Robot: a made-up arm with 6 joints. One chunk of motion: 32 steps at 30 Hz.
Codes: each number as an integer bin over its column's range. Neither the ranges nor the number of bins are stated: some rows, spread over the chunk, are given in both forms.
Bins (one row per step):
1: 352 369 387 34 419 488
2: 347 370 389 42 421 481
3: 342 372 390 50 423 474
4: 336 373 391 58 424 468
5: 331 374 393 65 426 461
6: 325 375 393 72 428 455
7: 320 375 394 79 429 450
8: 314 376 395 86 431 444
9: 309 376 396 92 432 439
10: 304 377 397 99 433 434
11: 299 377 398 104 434 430
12: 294 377 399 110 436 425
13: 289 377 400 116 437 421
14: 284 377 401 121 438 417
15: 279 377 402 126 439 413
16: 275 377 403 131 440 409
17: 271 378 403 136 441 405
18: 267 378 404 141 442 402
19: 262 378 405 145 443 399
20: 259 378 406 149 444 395
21: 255 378 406 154 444 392
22: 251 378 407 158 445 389
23: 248 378 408 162 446 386
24: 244 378 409 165 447 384
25: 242 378 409 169 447 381
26: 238 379 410 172 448 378
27: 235 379 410 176 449 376
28: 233 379 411 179 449 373
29: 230 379 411 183 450 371
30: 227 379 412 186 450 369
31: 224 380 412 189 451 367
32: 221 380 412 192 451 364
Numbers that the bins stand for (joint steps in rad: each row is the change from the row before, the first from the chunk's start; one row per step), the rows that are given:
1: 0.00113 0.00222 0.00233 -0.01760 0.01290 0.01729
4: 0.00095 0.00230 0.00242 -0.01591 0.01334 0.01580
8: 0.00069 0.00236 0.00250 -0.01394 0.01395 0.01402
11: 0.00051 0.00238 0.00257 -0.01267 0.01422 0.01298
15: 0.00028 0.00238 0.00265 -0.01112 0.01466 0.01171
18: 0.00014 0.00240 0.00270 -0.01007 0.01492 0.01089
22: -0.00005 0.00240 0.00276 -0.00887 0.01519 0.00993
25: -0.00016 0.00240 0.00280 -0.00809 0.01536 0.00933
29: -0.00030 0.00242 0.00285 -0.00711 0.01563 0.00859
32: -0.00041 0.00244 0.00287 -0.00647 0.01572 0.00807
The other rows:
2: 0.00107 0.00224 0.00237 -0.01704 0.01307 0.01677
3: 0.00102 0.00228 0.00240 -0.01648 0.01325 0.01625
5: 0.00089 0.00232 0.00246 -0.01542 0.01351 0.01528
6: 0.00082 0.00234 0.00246 -0.01493 0.01369 0.01484
7: 0.00076 0.00234 0.00248 -0.01443 0.01378 0.01446
9: 0.00063 0.00236 0.00252 -0.01352 0.01404 0.01365
10: 0.00057 0.00238 0.00255 -0.01303 0.01413 0.01327
12: 0.00045 0.00238 0.00259 -0.01225 0.01440 0.01260
13: 0.00039 0.00238 0.00261 -0.01183 0.01448 0.01231
14: 0.00033 0.00238 0.00263 -0.01148 0.01457 0.01201
16: 0.00023 0.00238 0.00268 -0.01077 0.01475 0.01141
17: 0.00018 0.00240 0.00268 -0.01042 0.01484 0.01112
19: 0.00008 0.00240 0.00272 -0.00978 0.01501 0.01067
20: 0.00004 0.00240 0.00274 -0.00950 0.01510 0.01037
21: -0.00001 0.00240 0.00274 -0.00915 0.01510 0.01015
23: -0.00009 0.00240 0.00278 -0.00859 0.01528 0.00970
24: -0.00014 0.00240 0.00280 -0.00838 0.01536 0.00956
26: -0.00021 0.00242 0.00283 -0.00788 0.01545 0.00911
27: -0.00024 0.00242 0.00283 -0.00760 0.01554 0.00896
28: -0.00026 0.00242 0.00285 -0.00739 0.01554 0.00874
30: -0.00033 0.00242 0.00287 -0.00690 0.01563 0.00844
31: -0.00037 0.00244 0.00287 -0.00668 0.01572 0.00829

